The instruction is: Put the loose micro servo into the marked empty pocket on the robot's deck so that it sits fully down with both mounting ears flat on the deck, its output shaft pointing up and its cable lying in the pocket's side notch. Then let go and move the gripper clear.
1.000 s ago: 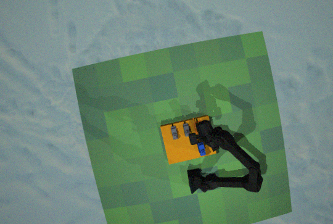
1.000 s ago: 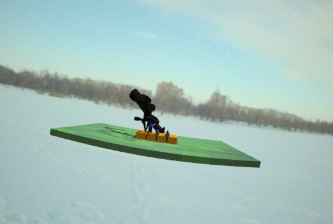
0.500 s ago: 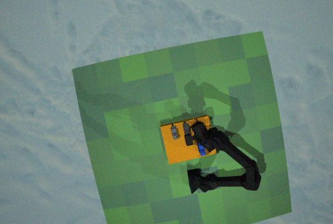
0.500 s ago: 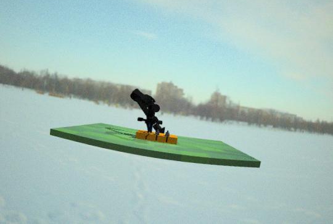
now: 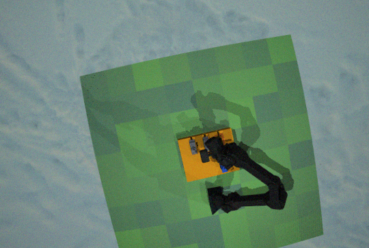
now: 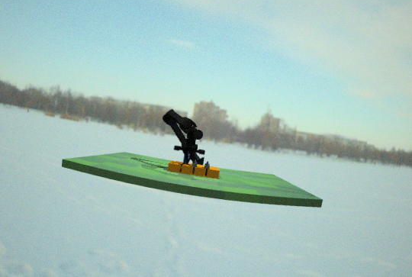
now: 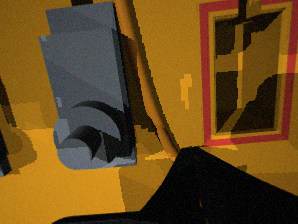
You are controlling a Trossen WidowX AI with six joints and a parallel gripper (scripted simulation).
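My gripper tip is 70 mm past the orange deck, 40 mm to the right of it and 30 mm above it.
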